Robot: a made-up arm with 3 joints. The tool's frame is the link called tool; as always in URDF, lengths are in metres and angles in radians. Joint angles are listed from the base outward.
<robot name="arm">
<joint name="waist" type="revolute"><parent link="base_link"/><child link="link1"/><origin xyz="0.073 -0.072 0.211"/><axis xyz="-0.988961 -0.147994 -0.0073"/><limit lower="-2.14" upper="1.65"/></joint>
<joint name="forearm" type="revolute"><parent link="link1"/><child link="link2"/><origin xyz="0.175 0.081 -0.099"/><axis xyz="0 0 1"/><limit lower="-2.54" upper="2.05"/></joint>
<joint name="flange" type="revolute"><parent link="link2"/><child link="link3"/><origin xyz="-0.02 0 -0.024"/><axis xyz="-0.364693 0.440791 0.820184"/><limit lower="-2.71" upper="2.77"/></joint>
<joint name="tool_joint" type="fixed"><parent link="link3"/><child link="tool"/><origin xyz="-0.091 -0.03 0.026" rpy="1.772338 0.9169 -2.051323"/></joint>
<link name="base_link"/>
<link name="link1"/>
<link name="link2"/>
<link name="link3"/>
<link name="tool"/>
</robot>
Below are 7 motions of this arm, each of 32 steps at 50 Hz.
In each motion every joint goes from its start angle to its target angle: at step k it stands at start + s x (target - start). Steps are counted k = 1, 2, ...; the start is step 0. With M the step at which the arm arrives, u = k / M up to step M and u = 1 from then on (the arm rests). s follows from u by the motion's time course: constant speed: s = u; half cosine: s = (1 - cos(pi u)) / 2; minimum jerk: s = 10 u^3 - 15 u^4 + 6 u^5.
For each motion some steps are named. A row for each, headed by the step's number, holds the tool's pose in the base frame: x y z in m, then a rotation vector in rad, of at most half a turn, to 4 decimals.
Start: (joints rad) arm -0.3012 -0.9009 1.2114
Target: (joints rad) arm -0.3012 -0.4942 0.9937
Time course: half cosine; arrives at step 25
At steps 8, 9, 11, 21, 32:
8: 0.1800 0.0018 0.1811 1.1817 -0.8622 -2.3314
9: 0.1795 0.0010 0.1805 1.1962 -0.8580 -2.3192
11: 0.1786 -0.0008 0.1793 1.2274 -0.8484 -2.2930
21: 0.1756 -0.0095 0.1729 1.3649 -0.7952 -2.1782
32: 0.1754 -0.0106 0.1721 1.3807 -0.7879 -2.1651

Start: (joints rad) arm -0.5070 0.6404 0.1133
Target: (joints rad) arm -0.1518 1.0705 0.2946
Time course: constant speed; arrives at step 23
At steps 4, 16, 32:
4: 0.1880 -0.0473 0.1152 2.1456 -0.1275 -1.8774
16: 0.2210 -0.0746 0.1169 2.0122 -0.0475 -1.4944
32: 0.2406 -0.0858 0.1223 1.9008 0.0035 -1.2943

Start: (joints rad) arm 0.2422 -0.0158 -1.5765
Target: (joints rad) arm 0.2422 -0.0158 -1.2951
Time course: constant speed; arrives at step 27
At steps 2, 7, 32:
2: 0.1829 0.0550 0.0394 -1.0389 1.2117 0.7471
7: 0.1790 0.0524 0.0396 -1.0705 1.2337 0.7835
32: 0.1645 0.0408 0.0421 -1.1969 1.3193 0.9308

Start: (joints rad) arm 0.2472 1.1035 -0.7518
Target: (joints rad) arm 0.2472 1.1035 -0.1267
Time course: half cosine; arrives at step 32
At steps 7, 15, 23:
7: 0.1804 -0.1156 0.0945 2.1222 -0.6729 -1.8519
15: 0.1942 -0.1231 0.1052 2.0172 -0.5688 -1.6908
23: 0.2104 -0.1268 0.1174 1.8964 -0.4624 -1.5184

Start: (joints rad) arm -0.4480 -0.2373 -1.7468
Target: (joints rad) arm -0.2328 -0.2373 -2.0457
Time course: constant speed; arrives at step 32
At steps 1, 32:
1: 0.2074 0.1544 0.1547 -0.1808 1.0121 0.7982
32: 0.2354 0.1380 0.1199 -0.1943 0.9817 0.4601

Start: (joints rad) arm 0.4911 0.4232 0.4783
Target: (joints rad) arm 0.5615 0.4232 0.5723
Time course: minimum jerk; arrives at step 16
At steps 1, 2, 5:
1: 0.1967 -0.1078 0.1573 1.4009 -0.9531 -1.2194
2: 0.1968 -0.1078 0.1574 1.3994 -0.9529 -1.2181
5: 0.1980 -0.1081 0.1588 1.3809 -0.9505 -1.2036

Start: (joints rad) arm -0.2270 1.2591 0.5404
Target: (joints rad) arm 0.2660 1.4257 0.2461
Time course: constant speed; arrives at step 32
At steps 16, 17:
16: 0.2775 -0.0931 0.1351 1.6671 0.1494 -0.9541
17: 0.2777 -0.0946 0.1355 1.6579 0.1421 -0.9553

